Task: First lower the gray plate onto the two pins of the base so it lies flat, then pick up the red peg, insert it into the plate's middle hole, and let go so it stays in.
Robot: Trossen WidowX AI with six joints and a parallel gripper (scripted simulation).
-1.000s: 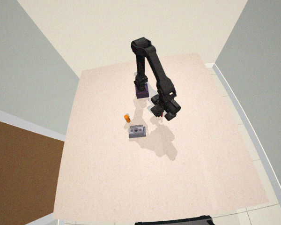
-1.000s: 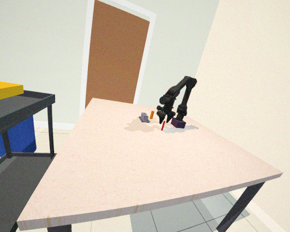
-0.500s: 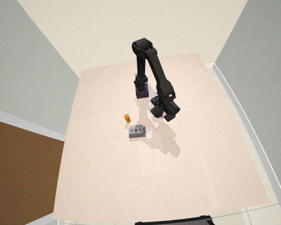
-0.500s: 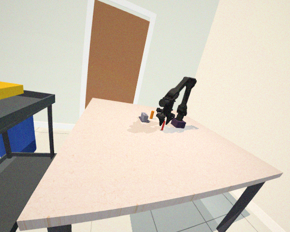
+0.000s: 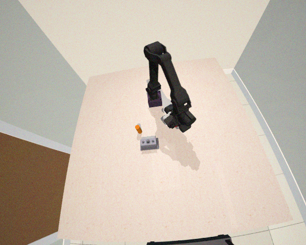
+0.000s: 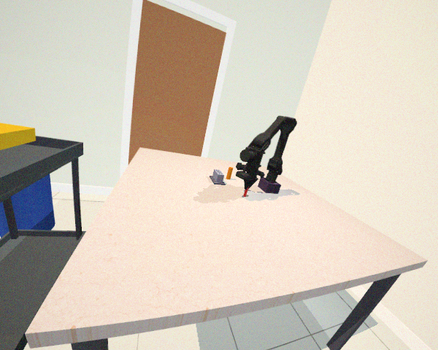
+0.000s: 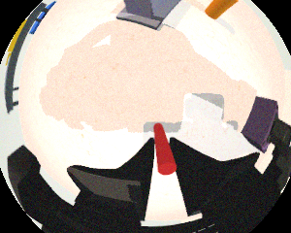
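The red peg is right at my gripper tip. The rest, counted from my gripper tip: orange cylinder 240 mm to the right, 40 mm behind; gray plate 200 mm to the right, 70 mm ahead; gray base 200 mm to the right, 70 mm ahead, 30 mm below.
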